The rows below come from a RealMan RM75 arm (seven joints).
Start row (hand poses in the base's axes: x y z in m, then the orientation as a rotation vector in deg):
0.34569 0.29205 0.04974 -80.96 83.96 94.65
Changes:
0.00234 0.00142 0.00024 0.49 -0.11 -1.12
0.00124 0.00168 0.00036 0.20 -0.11 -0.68
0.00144 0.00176 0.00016 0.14 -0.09 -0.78
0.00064 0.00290 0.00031 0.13 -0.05 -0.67
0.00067 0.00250 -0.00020 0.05 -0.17 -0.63
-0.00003 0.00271 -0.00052 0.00 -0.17 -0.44
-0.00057 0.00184 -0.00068 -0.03 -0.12 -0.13
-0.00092 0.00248 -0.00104 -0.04 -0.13 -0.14
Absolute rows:
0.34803 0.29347 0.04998 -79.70 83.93 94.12
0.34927 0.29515 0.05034 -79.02 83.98 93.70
0.35071 0.29691 0.05050 -78.26 84.15 93.21
0.35135 0.29981 0.05081 -77.59 84.30 92.82
0.35202 0.30231 0.05061 -77.07 84.44 92.30
0.35199 0.30502 0.05009 -76.76 84.54 91.87
0.35142 0.30686 0.04941 -76.73 84.56 91.67
0.35050 0.30934 0.04837 -76.70 84.59 91.44

